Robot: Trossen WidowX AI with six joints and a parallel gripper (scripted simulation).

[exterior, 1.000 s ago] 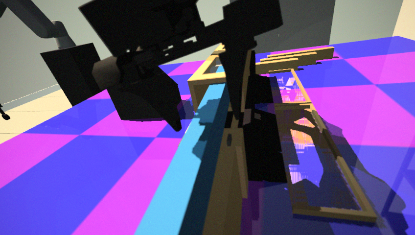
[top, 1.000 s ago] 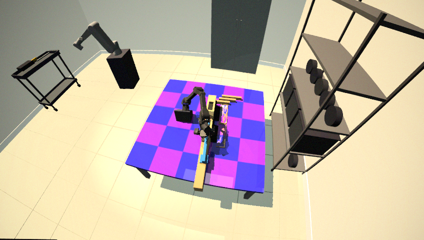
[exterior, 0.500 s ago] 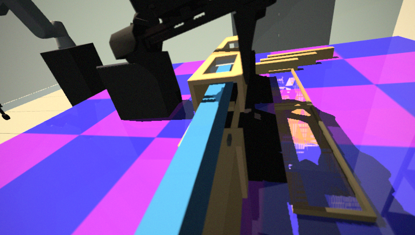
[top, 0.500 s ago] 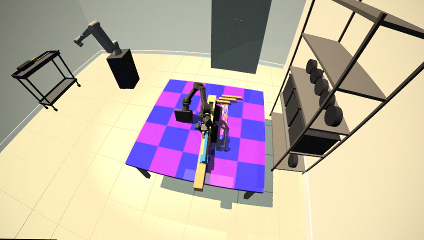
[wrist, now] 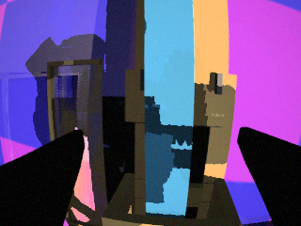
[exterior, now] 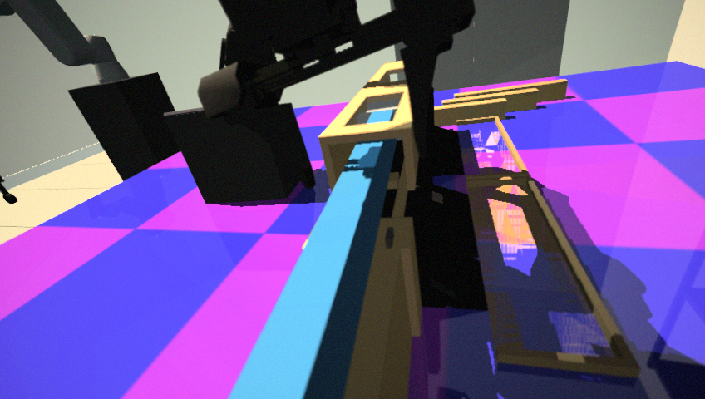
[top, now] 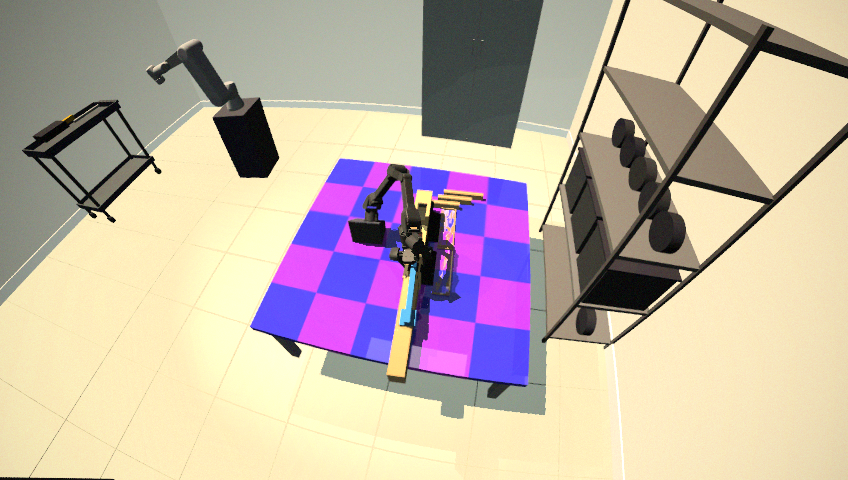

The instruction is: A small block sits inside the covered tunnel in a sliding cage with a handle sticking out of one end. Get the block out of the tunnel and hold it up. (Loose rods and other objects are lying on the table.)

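The tan tunnel is 7 cm below my gripper tip, 3 cm to the left of it and 2 cm ahead of it. From my gripper tip the other things lie so: small red block (22 cm to the left, 3 cm below).
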